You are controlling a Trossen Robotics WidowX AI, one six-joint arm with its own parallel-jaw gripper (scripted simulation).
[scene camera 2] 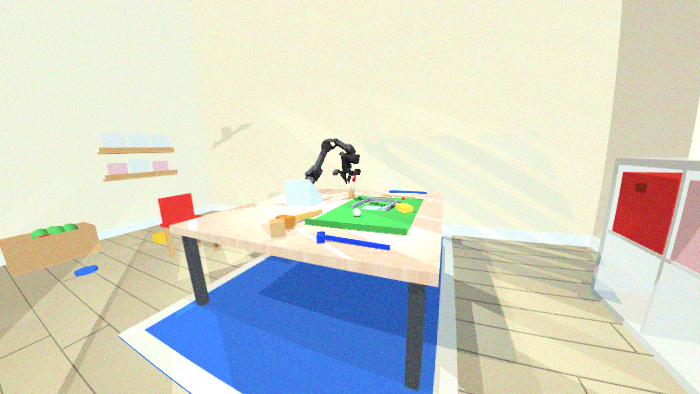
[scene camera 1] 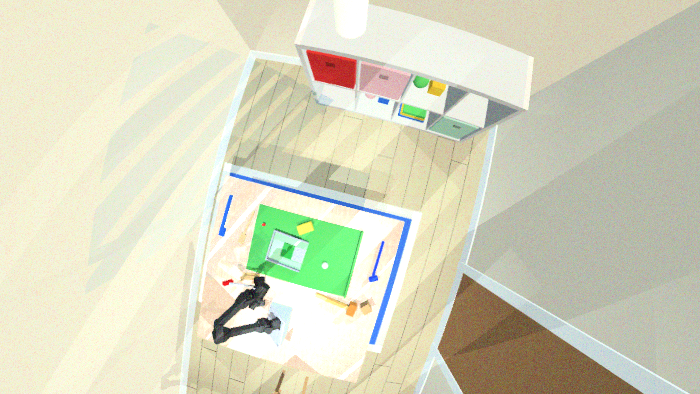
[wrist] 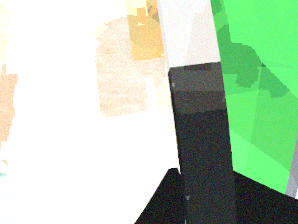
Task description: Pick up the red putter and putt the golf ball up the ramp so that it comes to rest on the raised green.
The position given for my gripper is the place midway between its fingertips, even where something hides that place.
Labels:
My gripper (wrist: 192, 174) carries a red putter.

